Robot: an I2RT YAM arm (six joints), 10 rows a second.
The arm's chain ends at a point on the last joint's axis. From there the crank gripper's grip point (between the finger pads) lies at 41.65 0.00 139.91 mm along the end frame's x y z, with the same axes.
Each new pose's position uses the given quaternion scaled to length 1; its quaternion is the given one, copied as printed.
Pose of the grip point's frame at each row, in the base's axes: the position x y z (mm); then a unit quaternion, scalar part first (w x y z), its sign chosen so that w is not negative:
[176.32, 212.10, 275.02, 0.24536, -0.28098, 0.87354, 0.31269]
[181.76, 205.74, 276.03, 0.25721, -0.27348, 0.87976, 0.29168]
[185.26, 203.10, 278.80, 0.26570, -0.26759, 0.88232, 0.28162]
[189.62, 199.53, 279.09, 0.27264, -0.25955, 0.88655, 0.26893]
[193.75, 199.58, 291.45, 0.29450, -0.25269, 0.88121, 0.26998]
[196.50, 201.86, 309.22, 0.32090, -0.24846, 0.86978, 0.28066]
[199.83, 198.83, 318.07, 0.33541, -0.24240, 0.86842, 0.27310]
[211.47, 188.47, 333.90, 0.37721, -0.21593, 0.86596, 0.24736]
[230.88, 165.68, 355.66, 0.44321, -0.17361, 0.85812, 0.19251]
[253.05, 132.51, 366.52, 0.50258, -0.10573, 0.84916, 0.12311]
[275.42, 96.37, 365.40, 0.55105, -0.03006, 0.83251, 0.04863]
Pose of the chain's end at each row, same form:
[170.99, 130.43, 395.90, 0.24536, -0.28098, 0.87354, 0.31269]
[170.67, 128.05, 399.12, 0.25721, -0.27348, 0.87976, 0.29168]
[170.55, 127.11, 402.57, 0.26570, -0.26759, 0.88232, 0.28162]
[171.36, 126.07, 403.91, 0.27264, -0.25955, 0.88655, 0.26893]
[169.33, 124.11, 414.00, 0.29450, -0.25269, 0.88121, 0.26998]
[165.84, 121.74, 427.33, 0.32090, -0.24846, 0.86978, 0.28066]
[164.23, 119.62, 435.41, 0.33541, -0.24240, 0.86842, 0.27310]
[160.93, 113.54, 448.53, 0.37721, -0.21593, 0.86596, 0.24736]
[156.59, 103.23, 464.70, 0.44321, -0.17361, 0.85812, 0.19251]
[156.95, 90.71, 468.14, 0.50258, -0.10573, 0.84916, 0.12311]
[163.74, 80.26, 458.02, 0.55105, -0.03006, 0.83251, 0.04863]

